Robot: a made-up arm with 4 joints.
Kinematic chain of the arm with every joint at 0, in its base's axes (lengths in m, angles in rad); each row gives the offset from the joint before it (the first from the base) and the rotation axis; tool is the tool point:
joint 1: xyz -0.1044 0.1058 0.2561 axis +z
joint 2: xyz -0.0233 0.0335 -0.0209 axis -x
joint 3: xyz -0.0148 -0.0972 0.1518 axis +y
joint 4: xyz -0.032 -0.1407 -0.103 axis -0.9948 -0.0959 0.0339
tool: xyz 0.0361 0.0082 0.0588
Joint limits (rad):
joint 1: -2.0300..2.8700
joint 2: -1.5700..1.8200
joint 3: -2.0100..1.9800
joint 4: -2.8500..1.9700
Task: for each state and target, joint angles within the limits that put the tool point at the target. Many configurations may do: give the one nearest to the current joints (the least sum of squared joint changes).
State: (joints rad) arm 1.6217 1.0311 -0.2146 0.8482
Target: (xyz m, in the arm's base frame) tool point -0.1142 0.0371 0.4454
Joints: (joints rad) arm 1.8722 1.1010 0.3812 0.7797
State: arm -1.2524 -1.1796 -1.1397 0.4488
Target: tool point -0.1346 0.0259 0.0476
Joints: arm -0.5795 -1.5700 -1.0268 0.8171
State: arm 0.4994 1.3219 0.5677 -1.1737
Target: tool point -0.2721 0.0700 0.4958
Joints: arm 1.3893 1.6559 0.6412 -0.7198
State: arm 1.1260 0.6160 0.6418 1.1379
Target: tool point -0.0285 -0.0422 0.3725
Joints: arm 1.2453 0.1924 1.0058 1.2635
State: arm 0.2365 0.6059 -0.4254 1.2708
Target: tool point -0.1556 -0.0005 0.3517
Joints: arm -0.1305 0.3411 -0.0420 1.2662
